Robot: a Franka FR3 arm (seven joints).
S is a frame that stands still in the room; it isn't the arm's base.
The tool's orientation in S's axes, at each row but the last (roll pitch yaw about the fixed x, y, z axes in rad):
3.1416, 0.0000, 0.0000
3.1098, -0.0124, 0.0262
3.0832, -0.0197, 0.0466
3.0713, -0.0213, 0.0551
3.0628, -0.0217, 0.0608
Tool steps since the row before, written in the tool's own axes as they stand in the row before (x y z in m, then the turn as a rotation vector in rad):
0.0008, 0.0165, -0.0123, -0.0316, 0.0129, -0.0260
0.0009, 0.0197, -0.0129, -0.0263, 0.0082, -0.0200
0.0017, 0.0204, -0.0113, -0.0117, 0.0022, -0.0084
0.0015, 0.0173, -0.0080, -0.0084, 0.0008, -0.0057
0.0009, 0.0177, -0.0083, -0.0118, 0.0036, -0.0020
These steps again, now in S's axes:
0.0008, -0.0165, 0.0123, -0.0316, -0.0129, 0.0260
0.0012, -0.0193, 0.0135, -0.0263, -0.0083, 0.0199
0.0024, -0.0196, 0.0125, -0.0118, -0.0023, 0.0083
0.0022, -0.0166, 0.0092, -0.0085, -0.0009, 0.0056
0.0017, -0.0169, 0.0097, -0.0116, -0.0041, 0.0020

